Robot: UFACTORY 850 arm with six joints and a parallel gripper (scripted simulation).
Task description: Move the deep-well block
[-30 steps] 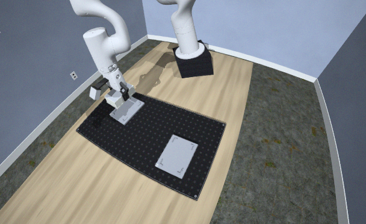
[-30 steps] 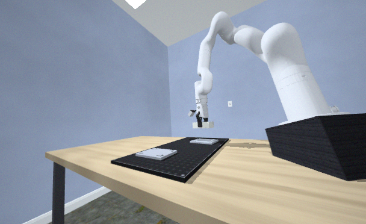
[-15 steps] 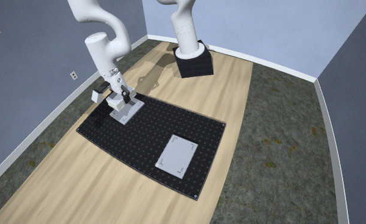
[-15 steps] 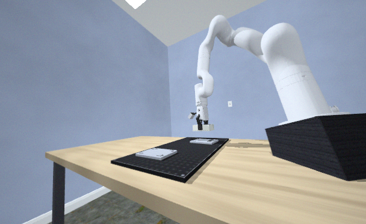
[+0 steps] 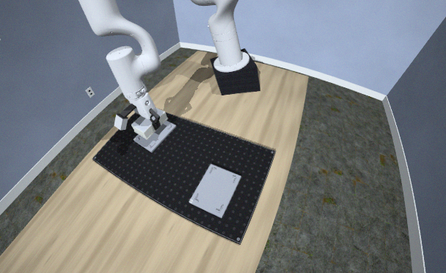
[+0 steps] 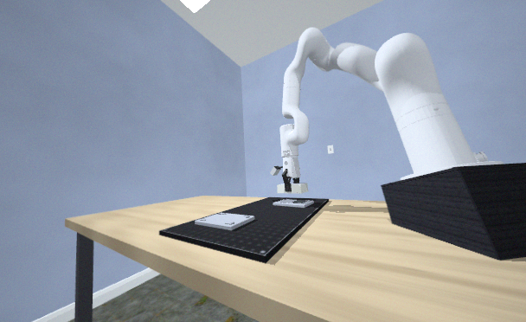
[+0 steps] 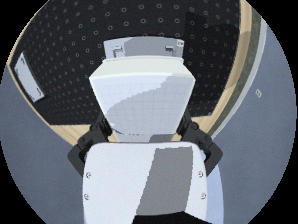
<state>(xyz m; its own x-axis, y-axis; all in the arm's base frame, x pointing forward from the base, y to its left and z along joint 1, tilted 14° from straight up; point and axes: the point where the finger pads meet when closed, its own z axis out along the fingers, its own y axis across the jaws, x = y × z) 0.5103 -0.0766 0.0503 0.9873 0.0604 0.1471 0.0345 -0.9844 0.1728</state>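
Now: hand 70 mm above the plate nest N2. Round my hand: plate nest N1 (370 mm to the left, 70 mm below, 60 mm ahead); white deep-well block (right at my hand).
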